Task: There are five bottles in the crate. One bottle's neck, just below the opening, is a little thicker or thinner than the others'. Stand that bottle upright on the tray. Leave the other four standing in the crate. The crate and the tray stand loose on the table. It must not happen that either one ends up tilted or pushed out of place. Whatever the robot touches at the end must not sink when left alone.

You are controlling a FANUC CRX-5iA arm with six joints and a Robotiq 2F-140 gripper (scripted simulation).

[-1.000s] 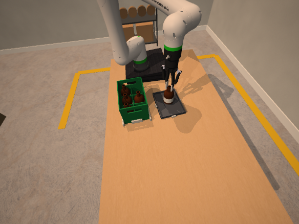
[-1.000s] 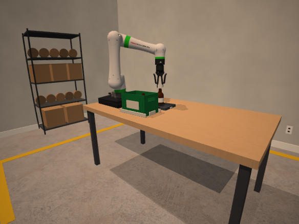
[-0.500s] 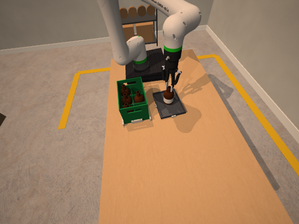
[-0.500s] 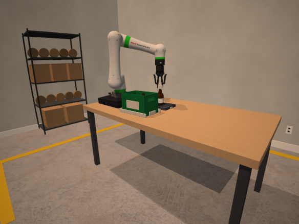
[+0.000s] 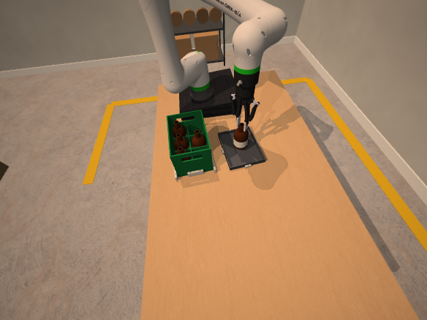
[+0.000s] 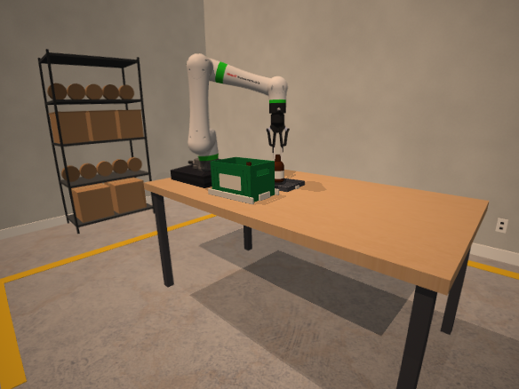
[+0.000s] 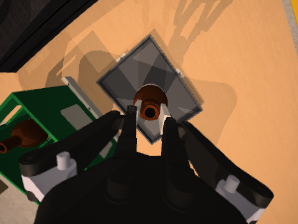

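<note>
Now: hand 90 mm above the glass bottle. Round my hand: dark grey tray: 180 mm below; green crate: 260 mm to the right, 110 mm below, 30 mm behind.
</note>
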